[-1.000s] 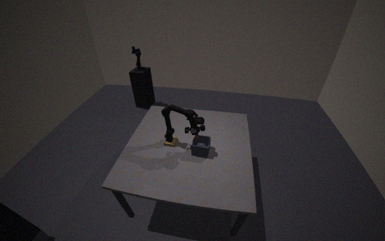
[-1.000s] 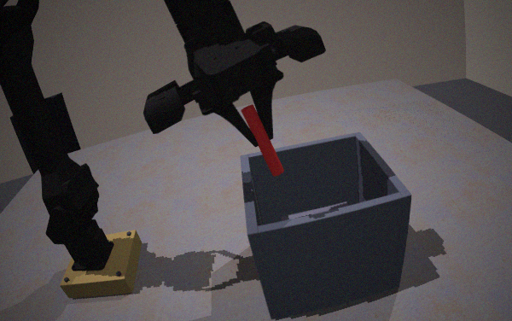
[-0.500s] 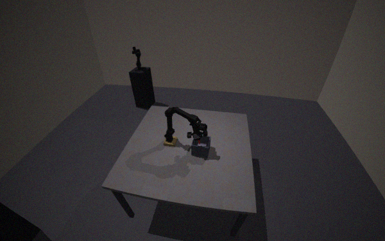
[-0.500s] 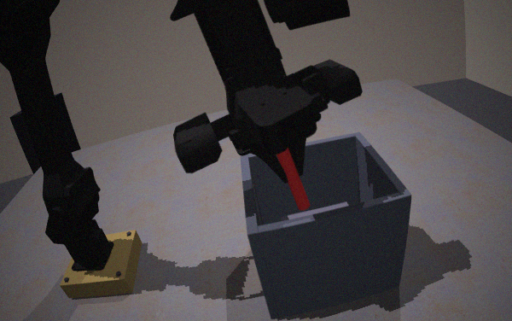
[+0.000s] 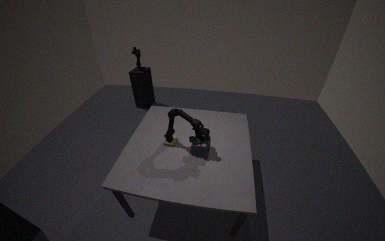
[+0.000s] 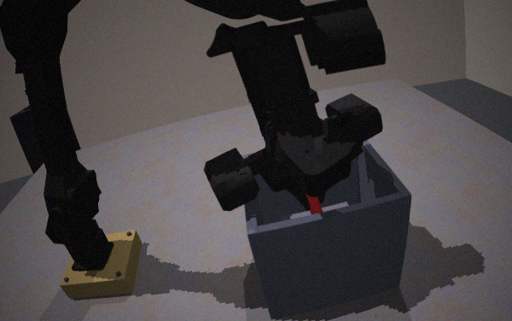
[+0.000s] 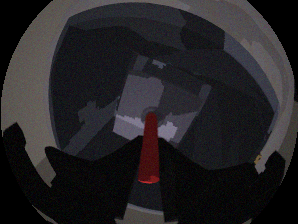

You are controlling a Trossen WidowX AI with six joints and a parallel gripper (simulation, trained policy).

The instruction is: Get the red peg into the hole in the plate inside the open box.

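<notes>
Right now my gripper tip is right at the red peg. Also, from my gripper tip: pale plate: 1 cm ahead, 1 cm to the right, 5 cm below.
</notes>
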